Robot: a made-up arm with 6 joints.
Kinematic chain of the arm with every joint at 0, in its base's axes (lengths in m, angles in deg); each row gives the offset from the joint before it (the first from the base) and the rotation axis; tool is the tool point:
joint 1: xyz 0 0 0.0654 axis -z
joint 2: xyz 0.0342 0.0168 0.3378 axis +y
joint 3: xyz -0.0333 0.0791 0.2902 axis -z
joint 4: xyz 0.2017 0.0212 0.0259 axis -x
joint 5: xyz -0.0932 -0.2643 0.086 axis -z
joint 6: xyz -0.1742 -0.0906 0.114 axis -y
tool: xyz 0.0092 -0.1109 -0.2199
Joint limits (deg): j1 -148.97..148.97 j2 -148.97..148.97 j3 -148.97..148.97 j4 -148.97..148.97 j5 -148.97..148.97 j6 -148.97..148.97
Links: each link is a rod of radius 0.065 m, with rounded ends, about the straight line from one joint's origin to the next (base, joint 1, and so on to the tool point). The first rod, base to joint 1, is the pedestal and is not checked.
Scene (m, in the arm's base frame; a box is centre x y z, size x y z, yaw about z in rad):
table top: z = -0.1
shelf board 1: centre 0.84 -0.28 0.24 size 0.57 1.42 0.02 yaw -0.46
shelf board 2: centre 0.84 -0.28 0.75 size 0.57 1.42 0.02 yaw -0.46
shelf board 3: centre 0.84 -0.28 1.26 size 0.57 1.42 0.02 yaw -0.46
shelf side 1: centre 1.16 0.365 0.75 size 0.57 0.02 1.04 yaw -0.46
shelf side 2: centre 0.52 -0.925 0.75 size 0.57 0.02 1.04 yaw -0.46
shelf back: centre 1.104 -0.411 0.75 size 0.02 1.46 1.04 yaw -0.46
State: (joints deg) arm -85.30 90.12 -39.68 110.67 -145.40 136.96
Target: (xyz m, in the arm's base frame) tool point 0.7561 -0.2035 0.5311
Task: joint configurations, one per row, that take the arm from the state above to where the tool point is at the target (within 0.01 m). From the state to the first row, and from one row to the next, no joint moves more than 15 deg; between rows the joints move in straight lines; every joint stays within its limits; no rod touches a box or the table.
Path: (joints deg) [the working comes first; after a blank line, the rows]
Joints at the target: 36.98 59.83 -1.78 48.96 -128.34 131.74
Straight joint move there: clear.

1: -71.71 86.75 -35.47 103.81 -143.50 136.38
2: -58.13 83.39 -31.26 96.96 -141.61 135.80
3: -44.54 80.02 -27.05 90.10 -139.71 135.22
4: -30.95 76.66 -22.84 83.24 -137.82 134.64
5: -17.37 73.29 -18.62 76.39 -135.92 134.06
6: -3.78 69.92 -14.41 69.53 -134.03 133.48
7: 9.80 66.56 -10.20 62.67 -132.13 132.90
8: 23.39 63.19 -5.99 55.82 -130.24 132.32
9: 36.98 59.83 -1.78 48.96 -128.34 131.74

